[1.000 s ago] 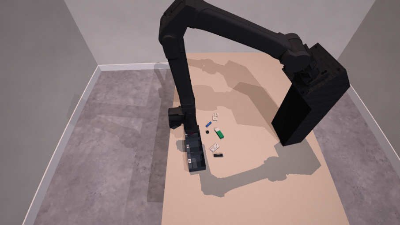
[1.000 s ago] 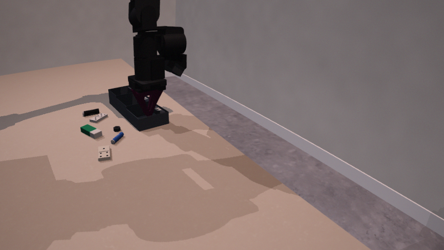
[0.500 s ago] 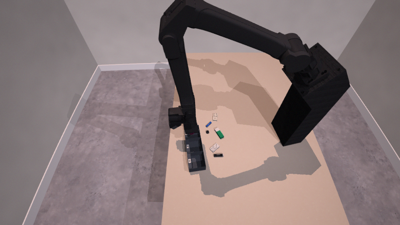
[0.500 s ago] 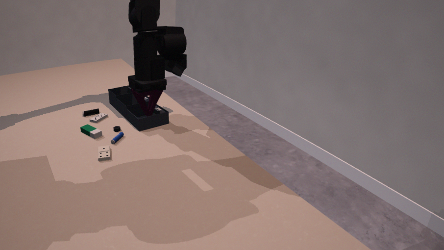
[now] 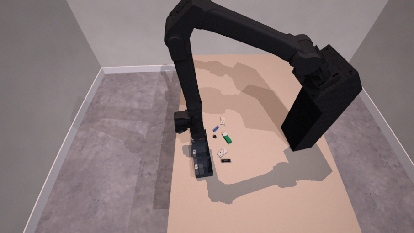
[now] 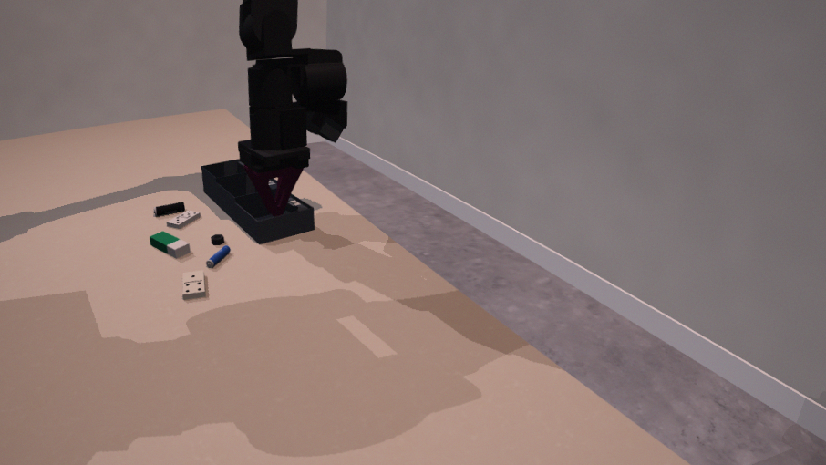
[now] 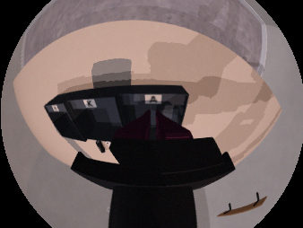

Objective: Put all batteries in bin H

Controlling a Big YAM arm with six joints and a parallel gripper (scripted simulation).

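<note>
My hand is 80 mm to the right of the three joined black bins. Round my hand: blue battery 110 mm behind, 60 mm to the right, 20 mm below; then black button cell 90 mm behind, 10 mm to the right, 20 mm below; then green-and-white eraser 150 mm behind, 10 mm to the left, 20 mm below.
</note>
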